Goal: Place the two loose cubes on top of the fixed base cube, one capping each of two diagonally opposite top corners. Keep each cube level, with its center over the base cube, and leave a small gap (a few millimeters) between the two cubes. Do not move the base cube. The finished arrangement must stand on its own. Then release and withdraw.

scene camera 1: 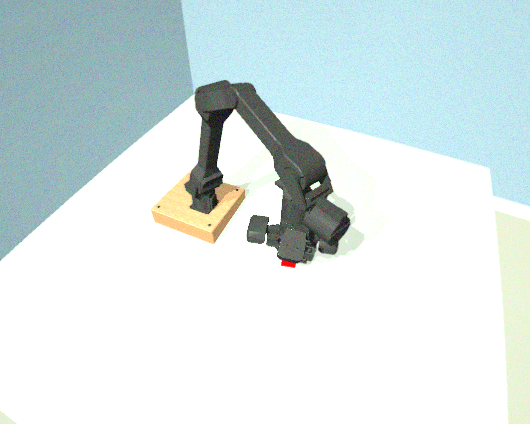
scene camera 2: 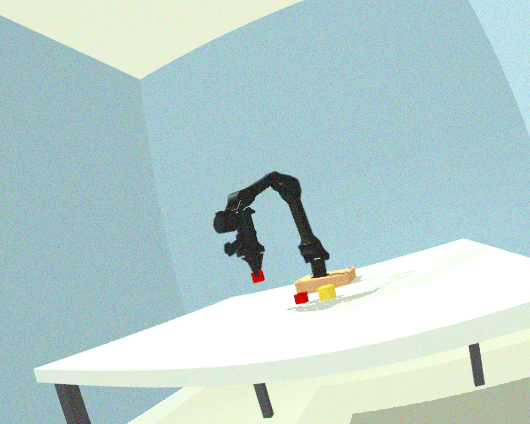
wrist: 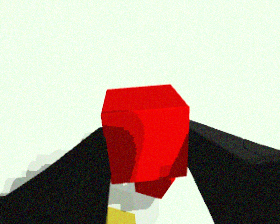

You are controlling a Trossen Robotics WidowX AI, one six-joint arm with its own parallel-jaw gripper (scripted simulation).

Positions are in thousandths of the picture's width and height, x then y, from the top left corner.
Labels:
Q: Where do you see a red cube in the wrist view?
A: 523, 569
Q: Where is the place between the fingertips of my gripper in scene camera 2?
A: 488, 652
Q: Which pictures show my gripper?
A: Scene camera 1, scene camera 2 and the wrist view: all of them.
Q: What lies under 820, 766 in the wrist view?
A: My gripper.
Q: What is my gripper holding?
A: A red cube.

